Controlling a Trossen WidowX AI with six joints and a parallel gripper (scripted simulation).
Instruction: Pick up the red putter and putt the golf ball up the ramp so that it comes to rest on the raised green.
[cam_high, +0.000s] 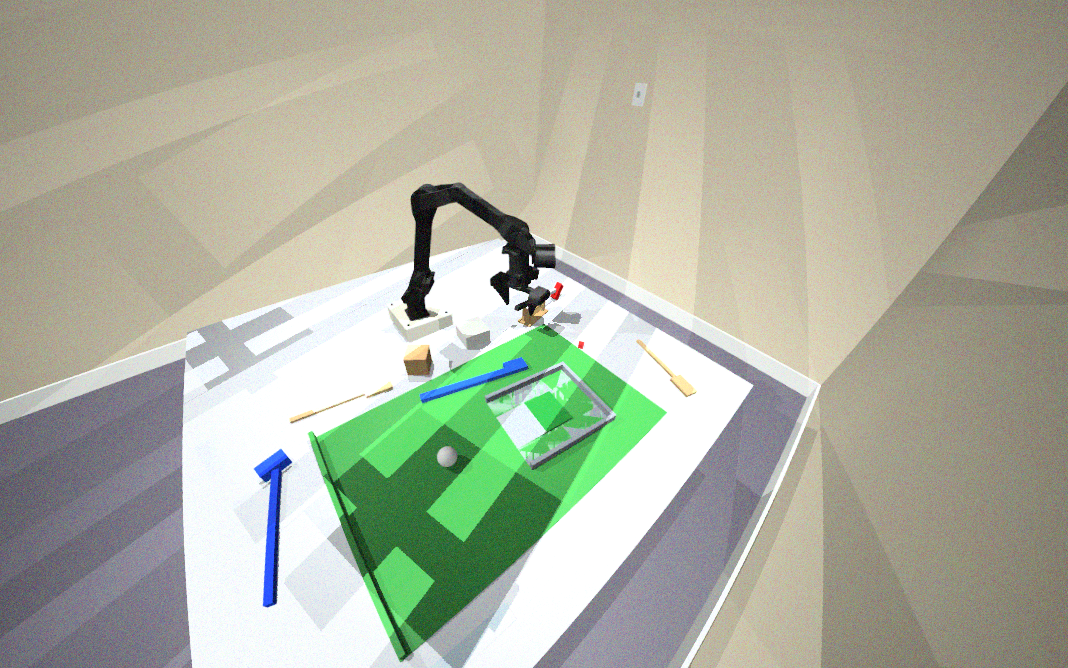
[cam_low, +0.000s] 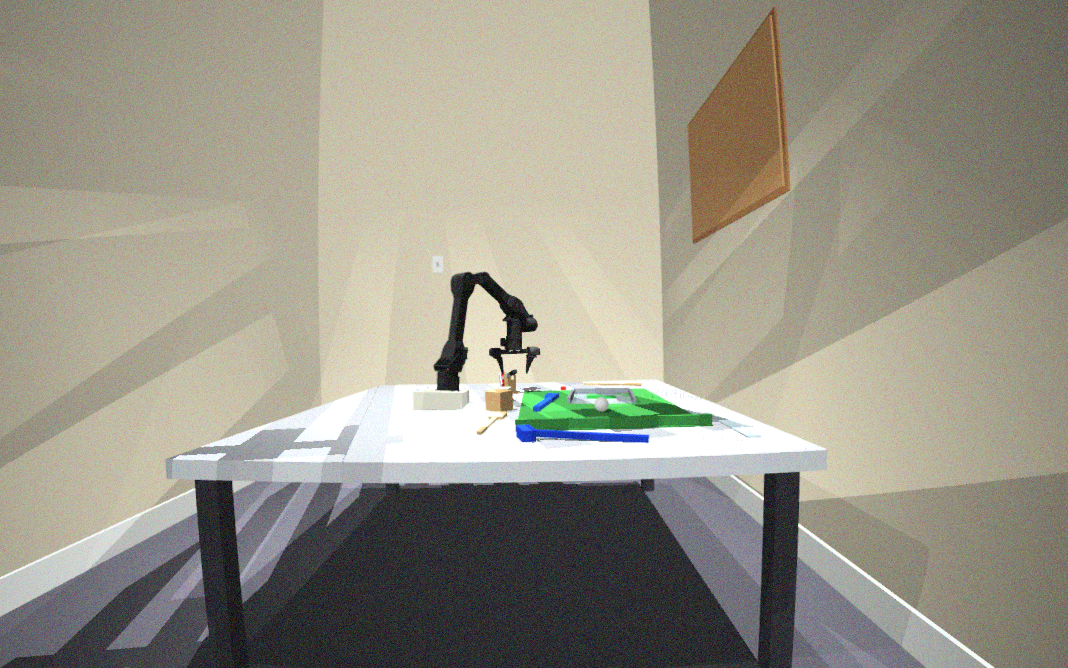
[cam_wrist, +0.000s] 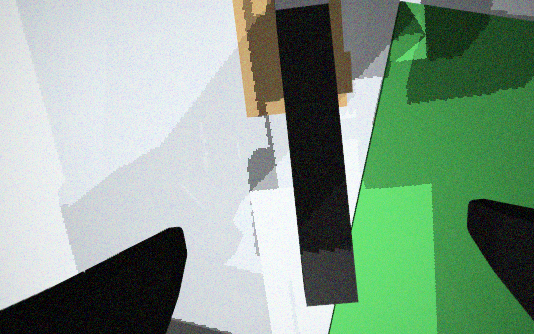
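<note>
Right now my gripper tip is 10 mm short of the wooden cube, 340 mm to the left of it and 50 mm above it. From my gripper tip the other things lie so: green mat: 300 mm ahead, 250 mm to the right, 80 mm below; then small red marker: 180 mm ahead, 120 mm to the left, 70 mm below; then white block: 30 mm behind, 150 mm to the right, 60 mm below.
</note>
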